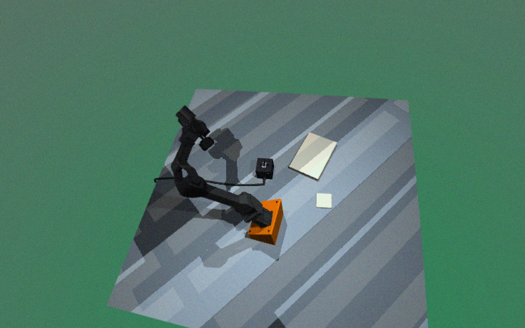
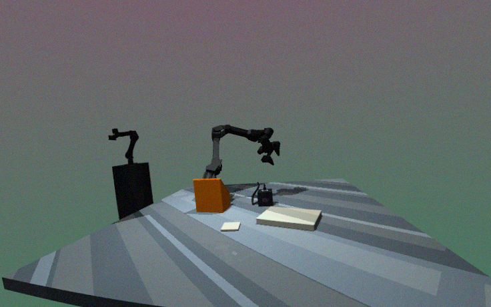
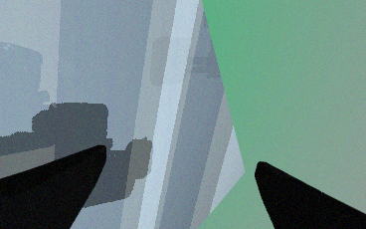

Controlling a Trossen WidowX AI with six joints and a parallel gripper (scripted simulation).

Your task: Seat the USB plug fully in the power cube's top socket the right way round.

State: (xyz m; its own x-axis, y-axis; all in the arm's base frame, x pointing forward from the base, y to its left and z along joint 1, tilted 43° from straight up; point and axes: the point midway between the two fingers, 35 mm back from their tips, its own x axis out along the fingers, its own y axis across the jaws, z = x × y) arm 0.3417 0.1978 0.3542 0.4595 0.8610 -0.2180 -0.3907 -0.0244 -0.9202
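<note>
Now: the dark USB plug 34 cm to the right of my gripper tip, 11 cm below it and 7 cm behind it. The rest, counted from my gripper tip: flat cream slab 57 cm to the right, 19 cm below, 4 cm ahead; then small cream tile 64 cm to the right, 20 cm below, 20 cm behind.
</note>
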